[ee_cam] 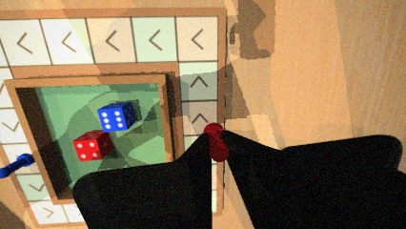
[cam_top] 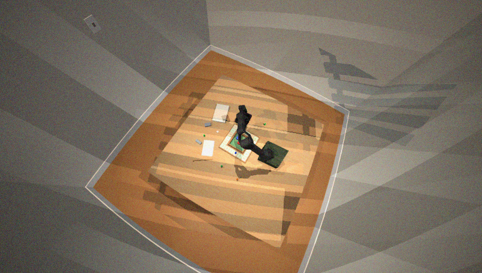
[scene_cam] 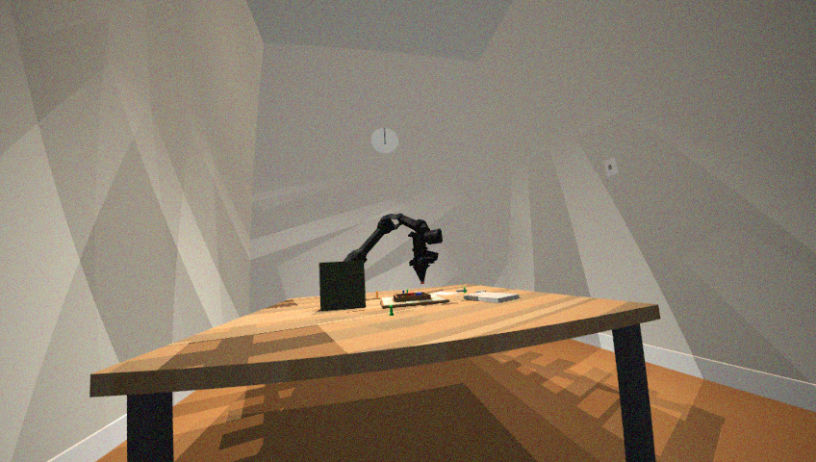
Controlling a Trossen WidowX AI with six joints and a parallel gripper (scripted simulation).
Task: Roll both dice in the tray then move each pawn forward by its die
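Now: the green tray 4 cm behind my gripper tip, 12 cm to the left of it and 9 cm below it. The rest, counted from my gripper tip: red pawn: 1 cm above; then white pad: 28 cm ahead, 4 cm to the right, 9 cm below.
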